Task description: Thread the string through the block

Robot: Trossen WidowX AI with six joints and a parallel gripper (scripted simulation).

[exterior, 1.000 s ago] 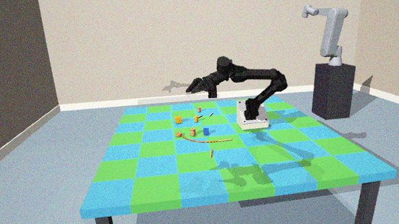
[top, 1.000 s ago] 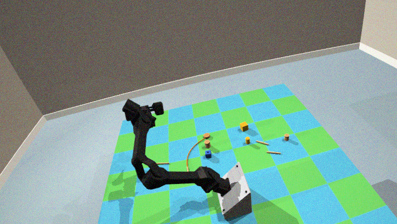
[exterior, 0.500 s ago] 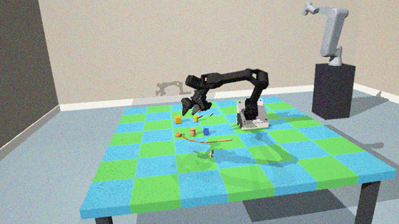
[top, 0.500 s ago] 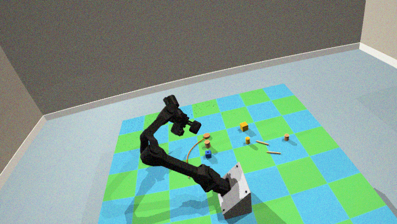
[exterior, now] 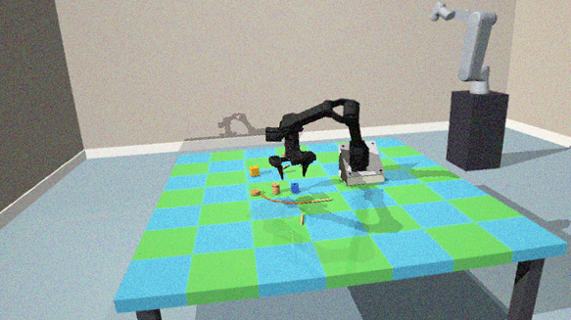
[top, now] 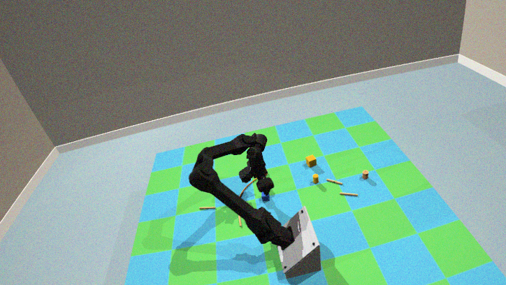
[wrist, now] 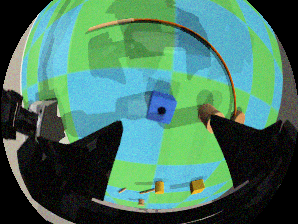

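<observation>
My gripper tip is now 10 mm past the blue block and 40 mm above it. The rest, counted from my gripper tip: thin wooden stick 80 mm behind, 120 mm to the left, 60 mm below; brown cylinder 70 mm ahead, 10 mm to the right, 40 mm below; round wooden button 160 mm ahead, 10 mm to the right, 50 mm below.
</observation>
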